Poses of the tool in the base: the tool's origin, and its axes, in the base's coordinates. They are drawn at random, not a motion.
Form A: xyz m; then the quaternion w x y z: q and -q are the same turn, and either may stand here.
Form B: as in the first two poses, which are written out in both.
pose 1, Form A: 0.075 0.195 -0.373 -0.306 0.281 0.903 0.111
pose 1, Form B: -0.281 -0.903 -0.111 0.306 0.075 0.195 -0.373
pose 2, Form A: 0.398 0.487 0.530 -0.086 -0.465 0.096 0.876
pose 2, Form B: 0.465 -0.096 -0.876 0.086 0.398 0.487 0.530
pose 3, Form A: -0.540 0.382 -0.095 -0.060 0.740 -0.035 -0.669
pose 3, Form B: -0.740 0.035 0.669 0.060 -0.540 0.382 -0.095
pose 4, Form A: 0.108 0.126 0.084 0.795 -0.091 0.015 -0.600
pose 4, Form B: -0.091 0.015 -0.600 0.795 0.108 0.126 0.084
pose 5, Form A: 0.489 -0.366 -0.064 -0.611 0.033 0.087 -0.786
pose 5, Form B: -0.033 -0.087 0.786 0.611 0.489 -0.366 -0.064
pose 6, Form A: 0.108 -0.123 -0.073 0.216 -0.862 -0.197 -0.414
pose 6, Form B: -0.862 -0.197 -0.414 0.216 0.108 -0.123 -0.073
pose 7, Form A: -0.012 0.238 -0.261 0.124 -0.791 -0.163 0.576
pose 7, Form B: -0.791 -0.163 0.576 0.124 -0.012 0.238 -0.261
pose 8, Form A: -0.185 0.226 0.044 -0.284 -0.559 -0.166 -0.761
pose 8, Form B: 0.559 0.166 0.761 0.284 -0.185 0.226 0.044
